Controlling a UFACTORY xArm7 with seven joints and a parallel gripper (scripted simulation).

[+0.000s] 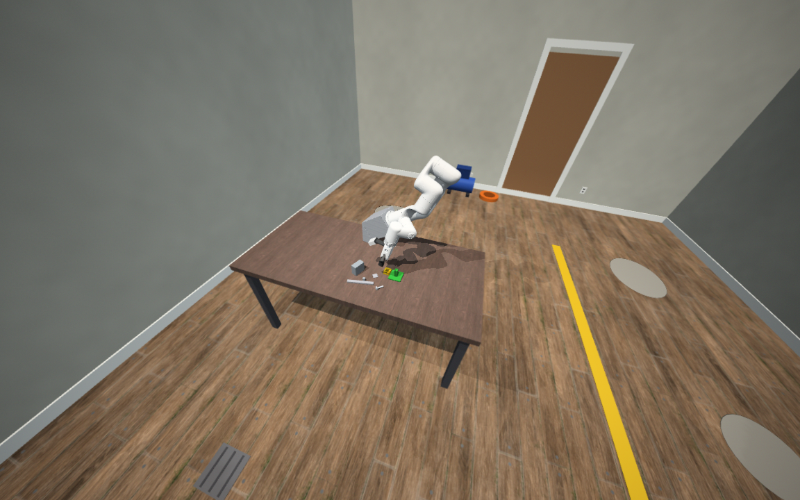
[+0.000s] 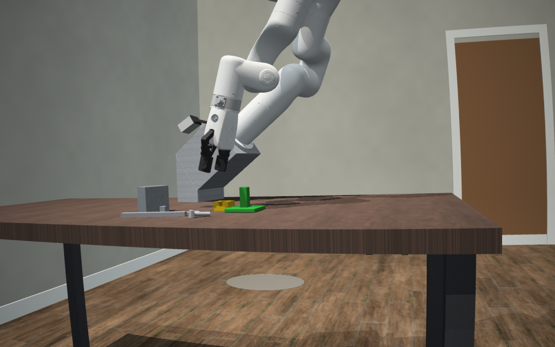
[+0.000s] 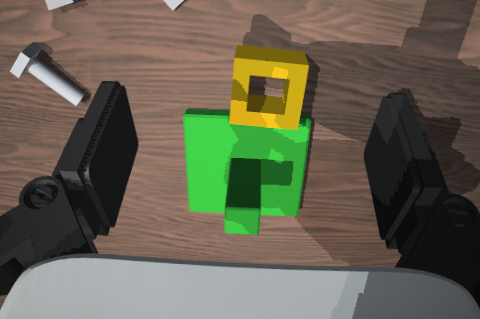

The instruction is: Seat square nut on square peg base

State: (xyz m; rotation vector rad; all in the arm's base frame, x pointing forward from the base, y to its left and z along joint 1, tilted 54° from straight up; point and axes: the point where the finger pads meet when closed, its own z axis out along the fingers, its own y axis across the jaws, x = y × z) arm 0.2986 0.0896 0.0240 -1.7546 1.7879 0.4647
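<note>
The small grey square tile lies 5 cm ahead of my hand, 3 cm to the right of it and 11 cm below it. Also, from my hand: grey bolt (13 cm ahead, 3 cm to the left, 10 cm below); grey block (6 cm ahead, 15 cm to the right, 8 cm below); flat grey bar (14 cm ahead, 9 cm to the right, 11 cm below).
</note>
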